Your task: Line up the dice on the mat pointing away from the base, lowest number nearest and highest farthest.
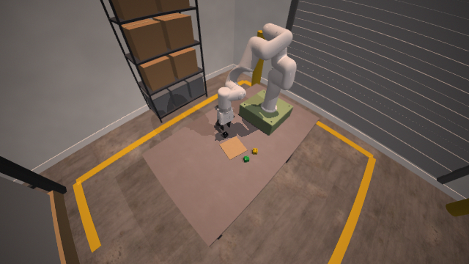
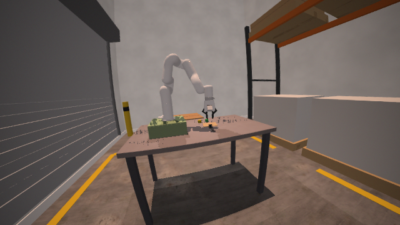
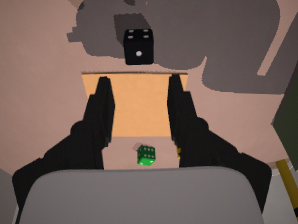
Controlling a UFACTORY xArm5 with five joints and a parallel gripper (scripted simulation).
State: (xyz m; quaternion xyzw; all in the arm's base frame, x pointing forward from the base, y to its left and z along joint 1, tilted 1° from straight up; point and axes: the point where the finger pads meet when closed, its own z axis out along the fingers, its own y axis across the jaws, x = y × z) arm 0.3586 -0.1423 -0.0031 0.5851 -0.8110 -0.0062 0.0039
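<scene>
Now: the black die 9 cm below my hand. Round my hand: green die: 8 cm ahead, 23 cm to the left, 9 cm below; then orange mat: 5 cm ahead, 11 cm to the left, 11 cm below; then yellow die: 1 cm behind, 24 cm to the left, 9 cm below.
</scene>
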